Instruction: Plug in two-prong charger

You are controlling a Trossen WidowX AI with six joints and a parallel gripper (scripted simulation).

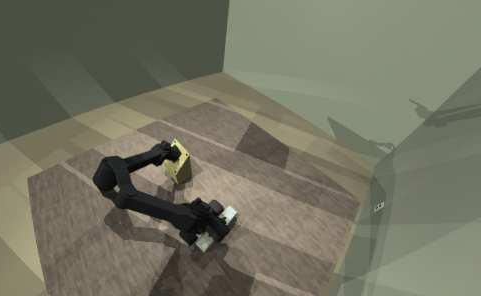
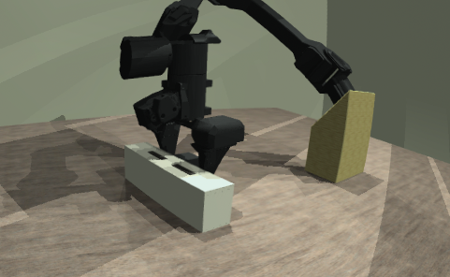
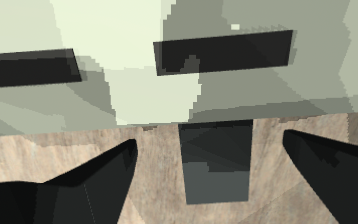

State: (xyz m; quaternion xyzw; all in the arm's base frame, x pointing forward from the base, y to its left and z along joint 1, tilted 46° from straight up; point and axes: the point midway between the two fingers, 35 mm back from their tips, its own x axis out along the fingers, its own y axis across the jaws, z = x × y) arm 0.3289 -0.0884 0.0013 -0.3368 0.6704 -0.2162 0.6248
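Now: the two-prong charger 20 mm ahead of my gripper tip, 10 mm to the left of it and 10 mm above it.
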